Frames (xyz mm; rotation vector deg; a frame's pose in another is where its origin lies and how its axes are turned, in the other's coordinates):
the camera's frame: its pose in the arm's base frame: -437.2 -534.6 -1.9 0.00 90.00 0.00
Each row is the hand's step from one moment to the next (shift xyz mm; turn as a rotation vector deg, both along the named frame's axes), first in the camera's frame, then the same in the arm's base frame.
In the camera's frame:
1: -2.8 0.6 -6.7 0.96 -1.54 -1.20
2: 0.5 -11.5 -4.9 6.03 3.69 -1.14
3: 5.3 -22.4 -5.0 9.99 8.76 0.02
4: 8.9 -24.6 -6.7 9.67 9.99 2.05
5: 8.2 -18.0 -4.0 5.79 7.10 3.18
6: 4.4 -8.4 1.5 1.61 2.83 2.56
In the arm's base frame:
1: -6.7 0.6 2.8 -1.20 -1.54 -0.96
2: -4.9 -11.5 -0.5 -1.14 3.69 -6.03
3: -5.0 -22.4 -5.3 0.02 8.76 -9.99
4: -6.7 -24.6 -8.9 2.05 9.99 -9.67
5: -4.0 -18.0 -8.2 3.18 7.10 -5.79
6: 1.5 -8.4 -4.4 2.56 2.83 -1.61

